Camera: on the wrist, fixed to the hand. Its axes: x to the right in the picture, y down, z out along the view.
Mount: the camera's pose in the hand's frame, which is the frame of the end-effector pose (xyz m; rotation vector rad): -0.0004 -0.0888 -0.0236 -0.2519 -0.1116 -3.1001
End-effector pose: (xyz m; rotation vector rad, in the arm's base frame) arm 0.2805 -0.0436 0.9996 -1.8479 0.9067 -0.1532
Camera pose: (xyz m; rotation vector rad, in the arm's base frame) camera 0.3144 -0.0440 1.0850 1.2694 2.2792 1.3381
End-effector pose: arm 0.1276 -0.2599 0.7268 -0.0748 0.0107 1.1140
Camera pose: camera 0.2077 -0.3008 0.7081 -0.1316 -0.2582 -1.9890
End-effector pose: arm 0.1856 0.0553 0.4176 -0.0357 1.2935 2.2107
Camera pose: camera 0.2231 0.0687 0.3348 -1.0040 -0.1760 -0.4920
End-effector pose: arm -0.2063 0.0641 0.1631 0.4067 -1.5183 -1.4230
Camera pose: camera -0.2193 0.0281 0.0796 -1.3159 -0.4371 1.2875
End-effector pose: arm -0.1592 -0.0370 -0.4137 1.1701 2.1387 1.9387
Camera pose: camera -0.2147 -0.0521 -0.4854 -1.4780 0.7497 0.0851
